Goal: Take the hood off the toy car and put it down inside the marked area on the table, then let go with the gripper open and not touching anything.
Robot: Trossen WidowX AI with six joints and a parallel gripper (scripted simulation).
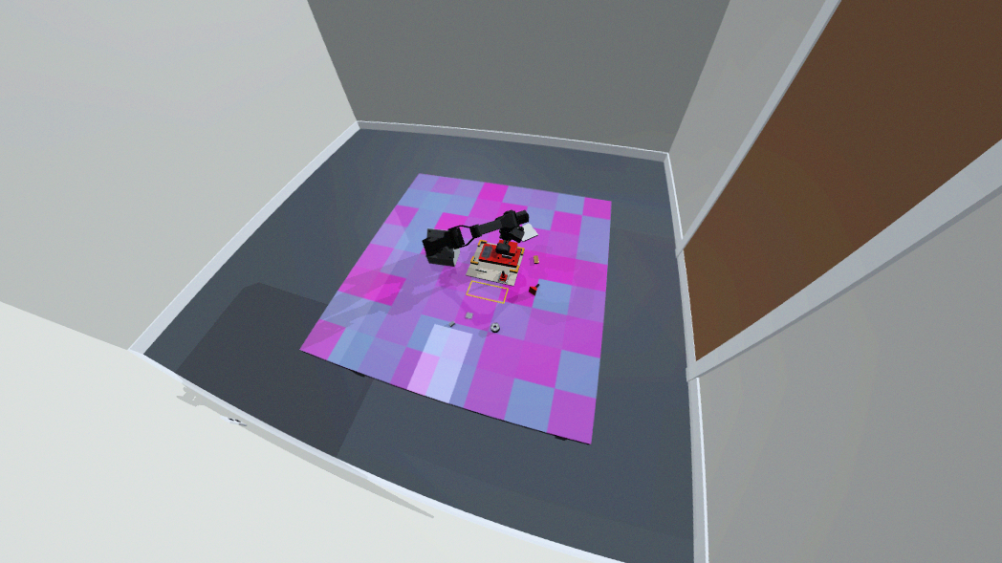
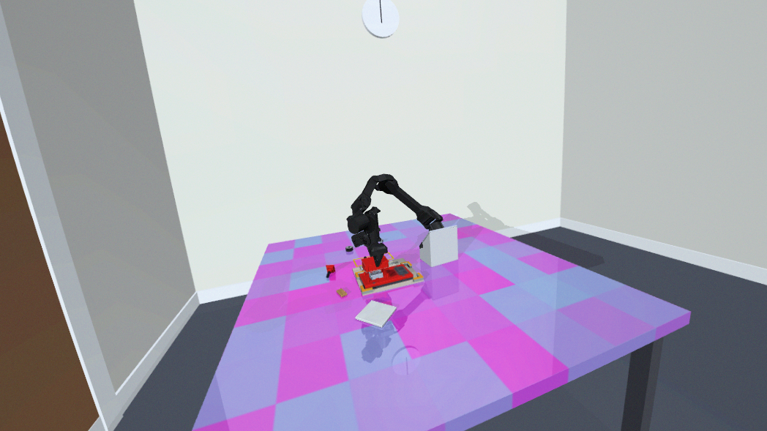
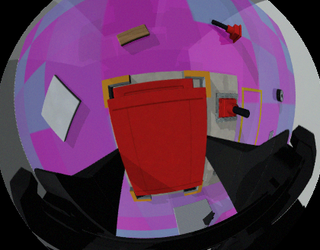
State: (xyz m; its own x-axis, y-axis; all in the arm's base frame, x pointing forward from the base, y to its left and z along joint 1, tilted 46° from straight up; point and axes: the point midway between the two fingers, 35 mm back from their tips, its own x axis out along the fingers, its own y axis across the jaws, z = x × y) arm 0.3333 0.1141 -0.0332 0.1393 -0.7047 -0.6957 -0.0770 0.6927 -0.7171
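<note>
Now: the small grey piece 6 cm behind my gripper tip, 36 cm to the right of it and 8 cm below it. The rest, counted from my gripper tip: white flat plate: 4 cm ahead, 20 cm to the left, 8 cm below; then small brown block: 14 cm ahead, 3 cm to the left, 8 cm below; then red hood: right at my gripper tip.
</note>
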